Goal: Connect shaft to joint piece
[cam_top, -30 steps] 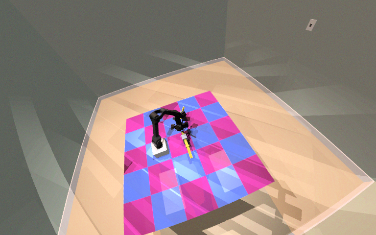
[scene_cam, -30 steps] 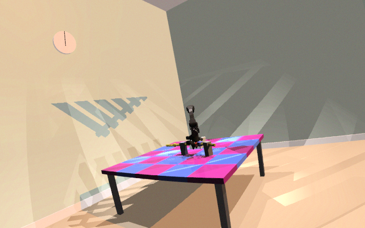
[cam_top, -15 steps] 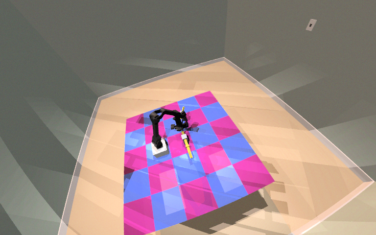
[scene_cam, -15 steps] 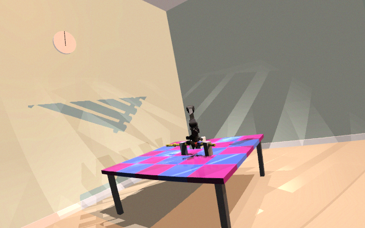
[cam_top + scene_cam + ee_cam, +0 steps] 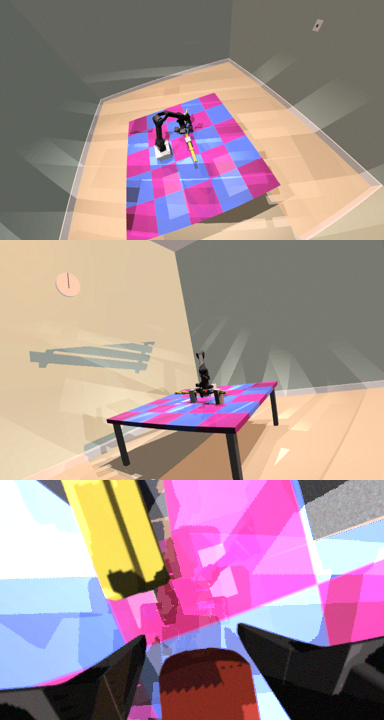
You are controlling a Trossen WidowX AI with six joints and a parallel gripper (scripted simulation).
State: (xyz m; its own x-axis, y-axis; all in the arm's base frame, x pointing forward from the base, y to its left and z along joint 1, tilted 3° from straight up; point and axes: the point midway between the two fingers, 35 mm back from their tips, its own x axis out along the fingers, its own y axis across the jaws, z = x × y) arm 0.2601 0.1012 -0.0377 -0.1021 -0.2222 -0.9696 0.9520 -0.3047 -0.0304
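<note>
Now: gripper tip 40 mm below the red-orange joint piece, 20 mm to the right of it and 10 mm short of it.
</note>
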